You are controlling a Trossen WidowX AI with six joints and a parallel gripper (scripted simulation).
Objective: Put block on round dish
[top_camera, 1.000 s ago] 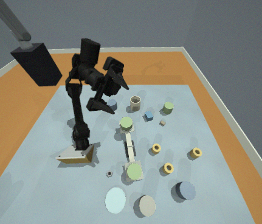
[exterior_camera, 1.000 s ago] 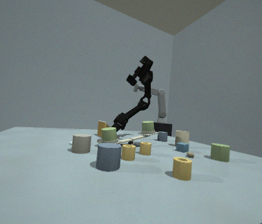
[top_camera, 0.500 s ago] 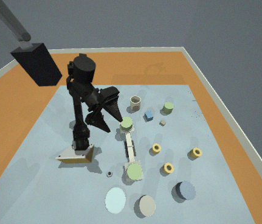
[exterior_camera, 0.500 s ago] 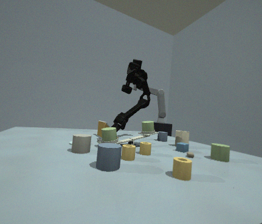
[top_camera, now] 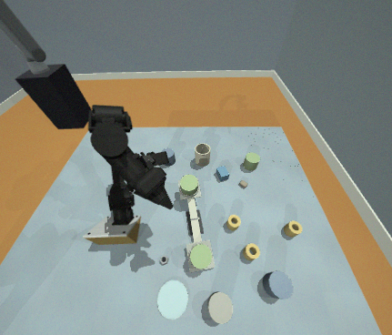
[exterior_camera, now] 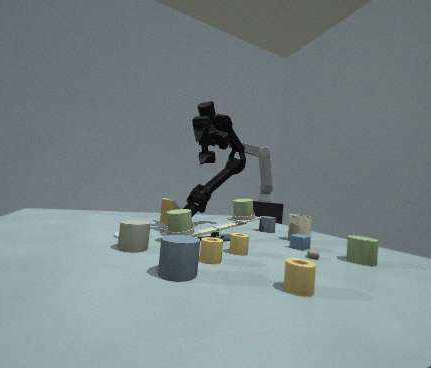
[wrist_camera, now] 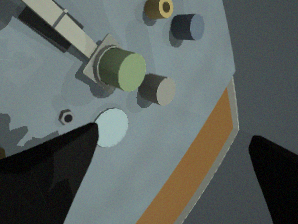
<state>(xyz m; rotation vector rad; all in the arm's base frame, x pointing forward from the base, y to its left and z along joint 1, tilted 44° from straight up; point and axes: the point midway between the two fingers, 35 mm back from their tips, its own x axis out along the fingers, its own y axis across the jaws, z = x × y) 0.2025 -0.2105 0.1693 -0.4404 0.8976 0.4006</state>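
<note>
The grey block lies 250 mm below my gripper tip, 90 mm ahead of it and 80 mm to the right of it. Also, from my gripper tip: pale round dish 280 mm below, 200 mm to the right, 10 mm behind; then blue cube 290 mm to the left, 270 mm below, 210 mm ahead; then brown lump 310 mm ahead, 280 mm below, 230 mm to the left.
</note>
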